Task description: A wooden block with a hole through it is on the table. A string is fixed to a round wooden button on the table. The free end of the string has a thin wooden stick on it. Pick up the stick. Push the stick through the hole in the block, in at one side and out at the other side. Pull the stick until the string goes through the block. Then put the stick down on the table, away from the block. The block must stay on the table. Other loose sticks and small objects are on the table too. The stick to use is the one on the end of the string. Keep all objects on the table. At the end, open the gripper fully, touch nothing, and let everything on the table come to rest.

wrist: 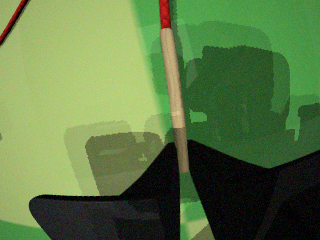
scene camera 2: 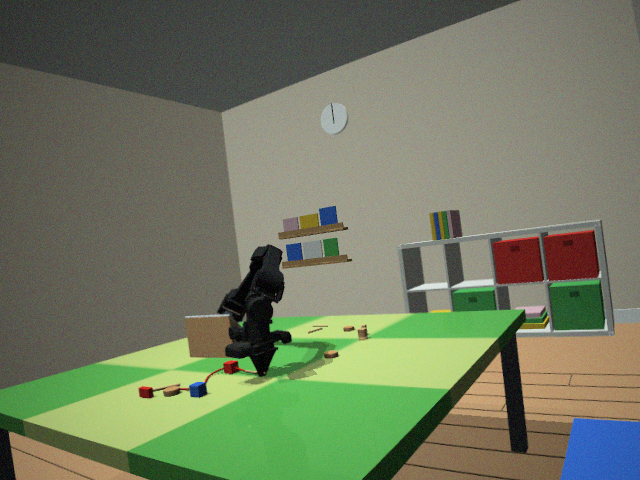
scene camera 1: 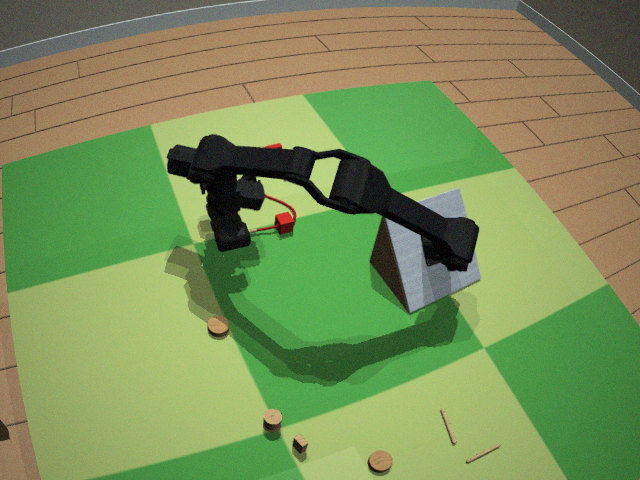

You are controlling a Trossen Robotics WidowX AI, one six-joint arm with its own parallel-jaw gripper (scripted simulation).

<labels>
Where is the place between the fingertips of the gripper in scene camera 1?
225, 238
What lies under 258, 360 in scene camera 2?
The gripper.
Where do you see a thin wooden stick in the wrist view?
167, 40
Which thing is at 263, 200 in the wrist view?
The gripper.
</labels>
